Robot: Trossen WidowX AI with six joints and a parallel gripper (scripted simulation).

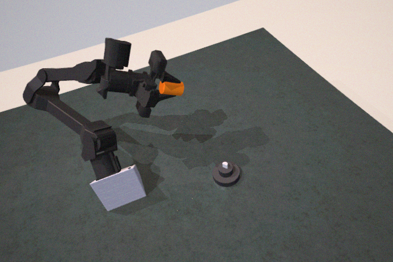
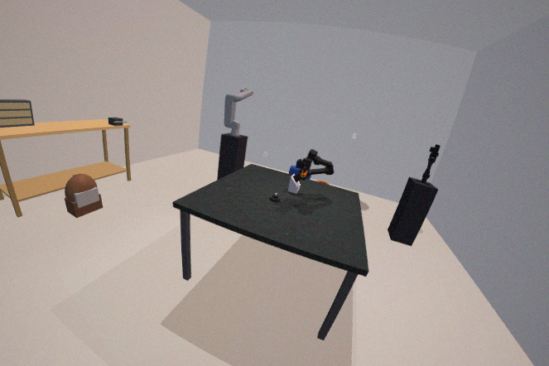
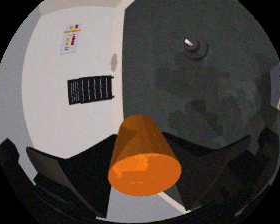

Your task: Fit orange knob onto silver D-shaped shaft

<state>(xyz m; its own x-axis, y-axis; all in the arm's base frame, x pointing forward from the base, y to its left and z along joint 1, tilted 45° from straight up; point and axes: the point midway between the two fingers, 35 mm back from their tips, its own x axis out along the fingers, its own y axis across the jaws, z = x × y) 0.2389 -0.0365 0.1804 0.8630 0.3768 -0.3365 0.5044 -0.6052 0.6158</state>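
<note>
Right now my gripper tip is 30 mm past the orange knob and 20 mm below it. The rest, counted from my gripper tip: dark round pedestal (60 mm ahead, 170 mm to the right, 220 mm below).
</note>
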